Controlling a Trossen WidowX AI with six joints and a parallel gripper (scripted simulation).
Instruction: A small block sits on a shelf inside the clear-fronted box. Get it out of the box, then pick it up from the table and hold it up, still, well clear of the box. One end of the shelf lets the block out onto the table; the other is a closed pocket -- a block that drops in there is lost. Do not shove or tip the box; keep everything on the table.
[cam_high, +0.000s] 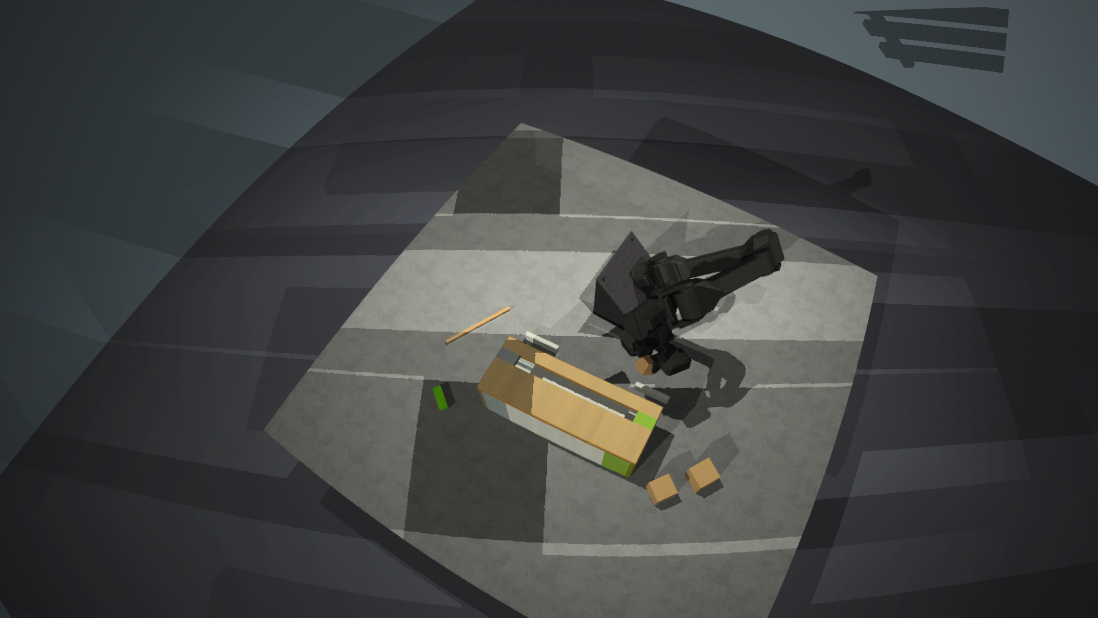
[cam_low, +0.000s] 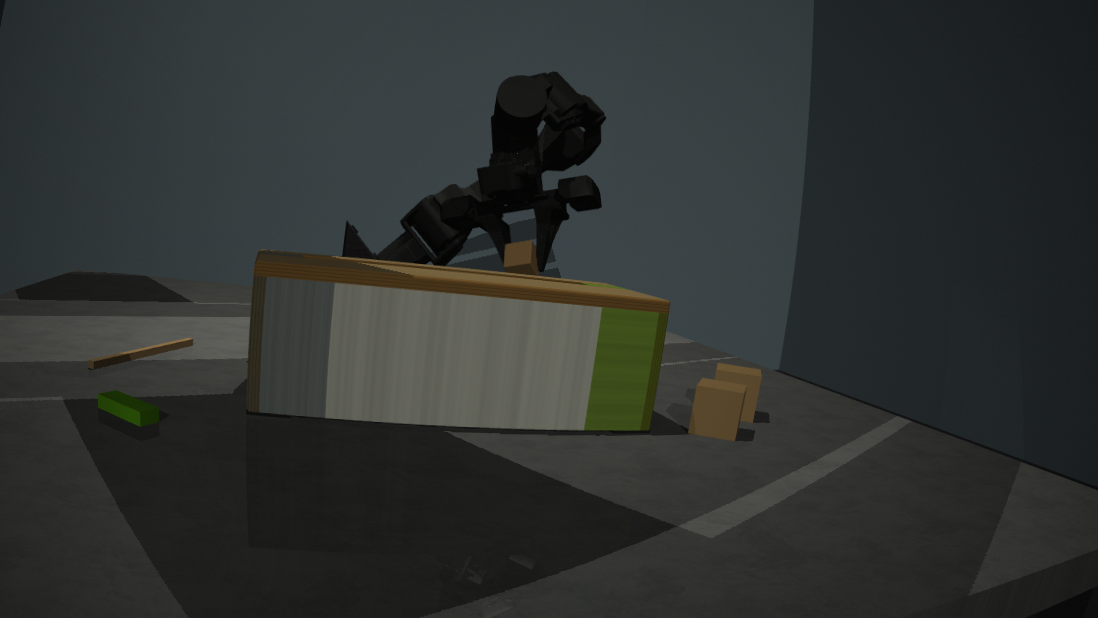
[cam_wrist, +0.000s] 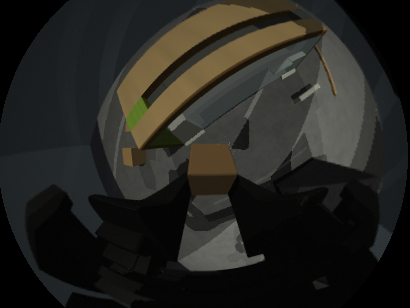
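My gripper tip is now 10 mm short of the tan block, 10 mm to the left of it and 10 mm below it. From my gripper tip the other things lie so: thin wooden stick (90 mm ahead, 440 mm to the right, 120 mm below); then box (120 mm ahead, 110 mm to the right, 60 mm below).
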